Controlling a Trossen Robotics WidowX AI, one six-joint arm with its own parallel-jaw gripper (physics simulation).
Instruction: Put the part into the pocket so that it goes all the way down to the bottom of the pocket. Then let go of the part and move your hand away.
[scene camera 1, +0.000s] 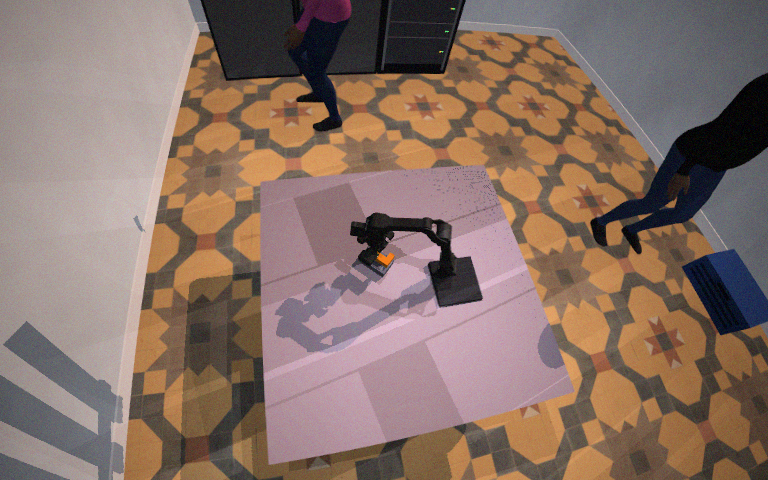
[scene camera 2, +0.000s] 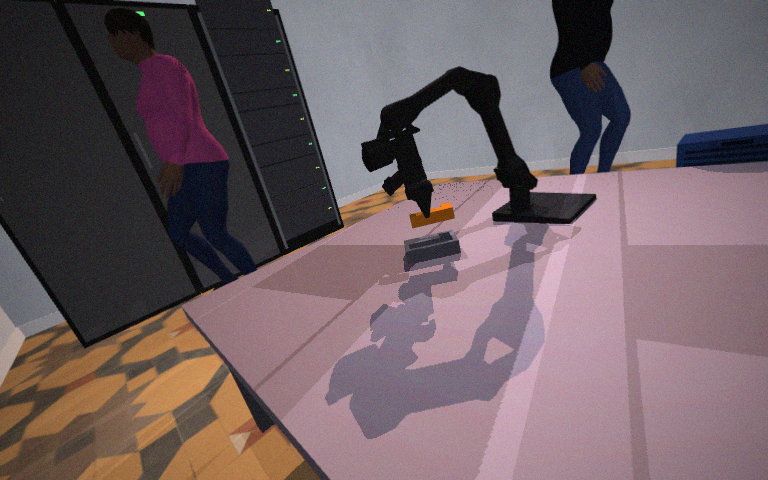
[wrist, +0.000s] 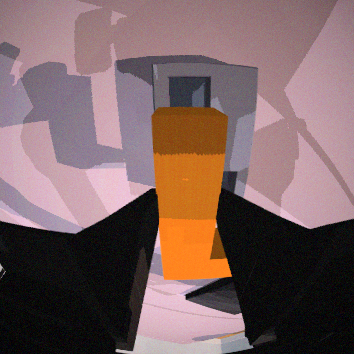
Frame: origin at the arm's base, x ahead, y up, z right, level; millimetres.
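Seen in the pictures: gripper, fingertip midpoint: (scene camera 1: 376, 255) (scene camera 2: 427, 216) (wrist: 186, 195); arm's base, link origin: (scene camera 1: 445, 270) (scene camera 2: 520, 206).
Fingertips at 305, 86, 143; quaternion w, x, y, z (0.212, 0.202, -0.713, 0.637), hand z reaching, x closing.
Observation:
Offsets run from my fingertips to a thing's top centre, as dx, dy, dz. "spot": to the spot under its first point. Level surfaces: height alone.
The orange L-shaped part @(-18, +12, -1) (scene camera 1: 386, 258) (scene camera 2: 444, 213) (wrist: 187, 185) is held level in the air. My gripper (scene camera 1: 377, 254) (scene camera 2: 426, 214) (wrist: 186, 195) is shut on it, one black finger on each side of its long bar. The grey block with the pocket @(-13, -74, +16) (scene camera 1: 372, 265) (scene camera 2: 433, 255) (wrist: 239, 90) sits on the table below. In the scene camera 2 view a gap shows between the part's underside and the block's top. In the wrist view the part covers much of the block; the dark far end of the pocket @(spot: +22, -105, +44) (wrist: 189, 91) shows beyond the part's end.
The pink table @(dy -110) (scene camera 1: 317, 407) (scene camera 2: 566, 396) carries the arm's black base plate (scene camera 1: 467, 288) (scene camera 2: 557, 206) beside the block. A person in pink (scene camera 1: 325, 42) (scene camera 2: 175, 113) and a person in black (scene camera 1: 719, 135) (scene camera 2: 583, 39) stand beyond the table, near dark cabinets (scene camera 1: 254, 39) and a blue box (scene camera 1: 730, 288).

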